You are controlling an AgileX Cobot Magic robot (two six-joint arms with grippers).
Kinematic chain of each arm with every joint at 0, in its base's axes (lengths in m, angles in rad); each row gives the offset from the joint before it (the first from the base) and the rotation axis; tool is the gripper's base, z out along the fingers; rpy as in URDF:
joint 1: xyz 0 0 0.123 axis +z
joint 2: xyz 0 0 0 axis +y
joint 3: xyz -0.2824 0 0.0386 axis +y
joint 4: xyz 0.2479 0 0.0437 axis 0.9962 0 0.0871
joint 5: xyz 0 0 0 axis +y
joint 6: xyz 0.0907 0 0.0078 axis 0.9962 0 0.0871
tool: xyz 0 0 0 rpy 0 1.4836 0
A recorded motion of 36 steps. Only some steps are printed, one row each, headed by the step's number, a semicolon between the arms.
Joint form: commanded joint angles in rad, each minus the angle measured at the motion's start. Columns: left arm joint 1, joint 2, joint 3, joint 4, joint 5, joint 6; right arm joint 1, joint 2, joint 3, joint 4, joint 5, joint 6.
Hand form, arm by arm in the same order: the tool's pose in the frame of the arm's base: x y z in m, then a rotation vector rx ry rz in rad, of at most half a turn. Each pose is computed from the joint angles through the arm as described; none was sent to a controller.
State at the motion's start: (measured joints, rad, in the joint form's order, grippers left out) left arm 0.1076 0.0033 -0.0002 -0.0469 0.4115 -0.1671; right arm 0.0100 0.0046 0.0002 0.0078 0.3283 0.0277
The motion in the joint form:
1: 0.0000 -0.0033 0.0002 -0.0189 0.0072 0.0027; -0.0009 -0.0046 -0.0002 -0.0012 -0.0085 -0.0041
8: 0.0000 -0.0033 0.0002 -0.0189 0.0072 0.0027; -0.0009 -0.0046 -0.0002 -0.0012 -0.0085 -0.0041
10: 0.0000 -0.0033 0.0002 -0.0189 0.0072 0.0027; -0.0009 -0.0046 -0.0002 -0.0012 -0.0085 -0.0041
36: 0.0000 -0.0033 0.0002 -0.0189 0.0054 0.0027; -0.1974 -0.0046 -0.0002 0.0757 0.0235 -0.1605
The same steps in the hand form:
1: 0.0515 0.0031 0.1756 -0.2966 1.8795 -0.1048; 0.0540 0.0007 0.1842 0.0172 1.8034 0.0297
8: 0.0515 0.0031 0.1756 -0.2966 1.8795 -0.1048; 0.0540 0.0007 0.1842 0.0172 1.8034 0.0297
10: 0.0515 0.0031 0.1756 -0.2966 1.8795 -0.1048; 0.0540 0.0007 0.1842 0.0172 1.8034 0.0297
36: 0.0515 0.0031 0.1758 -0.2964 1.8777 -0.1048; 0.0529 -0.0074 0.1815 0.1019 1.8337 -0.1434

